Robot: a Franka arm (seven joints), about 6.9 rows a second.
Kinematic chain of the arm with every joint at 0, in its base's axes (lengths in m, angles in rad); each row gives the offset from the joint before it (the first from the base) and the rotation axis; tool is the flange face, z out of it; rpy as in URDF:
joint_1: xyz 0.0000 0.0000 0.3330 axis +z
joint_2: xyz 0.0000 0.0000 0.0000 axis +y
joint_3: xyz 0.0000 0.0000 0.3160 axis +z
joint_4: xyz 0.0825 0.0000 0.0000 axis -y
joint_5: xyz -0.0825 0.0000 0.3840 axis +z
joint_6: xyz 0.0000 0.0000 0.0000 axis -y
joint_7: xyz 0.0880 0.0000 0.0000 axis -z
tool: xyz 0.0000 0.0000 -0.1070 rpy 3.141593 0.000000 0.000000
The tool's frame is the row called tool.
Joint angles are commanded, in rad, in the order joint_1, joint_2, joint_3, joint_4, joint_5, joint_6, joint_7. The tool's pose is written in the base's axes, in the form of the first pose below.
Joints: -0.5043 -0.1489 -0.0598 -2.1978 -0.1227 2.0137 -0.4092
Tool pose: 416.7, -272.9, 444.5, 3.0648, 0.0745, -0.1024
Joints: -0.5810 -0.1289 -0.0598 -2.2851 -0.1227 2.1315 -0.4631
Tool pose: 391.3, -298.9, 404.6, 3.0693, 0.0670, -0.1129
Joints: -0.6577 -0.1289 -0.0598 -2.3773 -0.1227 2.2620 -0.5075
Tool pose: 360.7, -319.2, 374.7, 3.0598, 0.0337, -0.1333
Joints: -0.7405 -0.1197 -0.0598 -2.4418 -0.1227 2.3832 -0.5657
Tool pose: 330.4, -342.0, 353.3, 3.0411, -0.0044, -0.1476
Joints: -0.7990 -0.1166 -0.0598 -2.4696 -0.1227 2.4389 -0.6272
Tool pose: 308.7, -357.9, 345.2, 3.0284, -0.0196, -0.1401
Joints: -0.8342 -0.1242 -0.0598 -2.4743 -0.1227 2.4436 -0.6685
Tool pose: 295.3, -367.6, 347.2, 3.0231, -0.0210, -0.1338
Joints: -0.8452 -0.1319 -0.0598 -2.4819 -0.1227 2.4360 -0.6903
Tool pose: 289.1, -368.4, 346.8, 3.0278, -0.0130, -0.1238
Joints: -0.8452 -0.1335 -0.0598 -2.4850 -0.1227 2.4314 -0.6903
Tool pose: 288.2, -367.3, 345.8, 3.0319, -0.0085, -0.1241
